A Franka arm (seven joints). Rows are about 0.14 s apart.
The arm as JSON. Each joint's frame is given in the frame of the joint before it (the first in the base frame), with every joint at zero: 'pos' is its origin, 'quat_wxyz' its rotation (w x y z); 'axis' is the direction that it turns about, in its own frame. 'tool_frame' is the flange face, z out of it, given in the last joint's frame.
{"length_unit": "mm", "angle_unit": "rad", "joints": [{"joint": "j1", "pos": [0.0, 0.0, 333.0], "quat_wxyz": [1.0, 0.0, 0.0, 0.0], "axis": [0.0, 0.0, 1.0]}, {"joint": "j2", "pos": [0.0, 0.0, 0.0], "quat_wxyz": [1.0, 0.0, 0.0, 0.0], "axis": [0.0, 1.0, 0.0]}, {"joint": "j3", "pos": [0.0, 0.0, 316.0], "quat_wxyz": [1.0, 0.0, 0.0, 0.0], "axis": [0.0, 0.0, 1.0]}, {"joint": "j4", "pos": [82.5, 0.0, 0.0], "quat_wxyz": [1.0, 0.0, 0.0, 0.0], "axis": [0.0, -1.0, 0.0]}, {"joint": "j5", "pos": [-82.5, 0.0, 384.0], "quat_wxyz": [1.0, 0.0, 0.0, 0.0], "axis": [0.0, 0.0, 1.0]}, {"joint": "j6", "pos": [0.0, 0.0, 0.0], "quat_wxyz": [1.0, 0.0, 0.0, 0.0], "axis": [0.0, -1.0, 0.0]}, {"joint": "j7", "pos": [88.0, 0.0, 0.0], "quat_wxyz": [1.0, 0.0, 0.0, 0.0], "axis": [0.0, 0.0, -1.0]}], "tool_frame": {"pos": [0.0, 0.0, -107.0], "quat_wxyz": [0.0, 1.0, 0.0, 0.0]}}
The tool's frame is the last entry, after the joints.
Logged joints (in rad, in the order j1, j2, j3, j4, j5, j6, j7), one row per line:
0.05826 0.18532 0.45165 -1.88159 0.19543 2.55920 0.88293
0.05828 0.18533 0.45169 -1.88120 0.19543 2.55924 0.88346
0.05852 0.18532 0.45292 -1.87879 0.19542 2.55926 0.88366
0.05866 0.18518 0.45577 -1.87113 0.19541 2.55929 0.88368
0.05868 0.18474 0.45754 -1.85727 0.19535 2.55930 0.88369
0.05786 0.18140 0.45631 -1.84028 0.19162 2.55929 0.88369
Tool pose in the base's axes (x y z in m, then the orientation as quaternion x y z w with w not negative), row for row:
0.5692 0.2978 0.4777 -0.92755 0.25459 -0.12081 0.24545
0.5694 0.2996 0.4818 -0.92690 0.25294 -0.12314 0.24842
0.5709 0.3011 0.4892 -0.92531 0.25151 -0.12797 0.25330
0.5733 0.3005 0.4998 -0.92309 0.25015 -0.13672 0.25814
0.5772 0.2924 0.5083 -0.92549 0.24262 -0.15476 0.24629
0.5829 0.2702 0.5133 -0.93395 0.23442 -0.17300 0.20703
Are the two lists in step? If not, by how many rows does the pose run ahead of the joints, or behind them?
The pose runs 2 rows ahead of the joints: the pose in row i belongs to the joints in row i + 2.
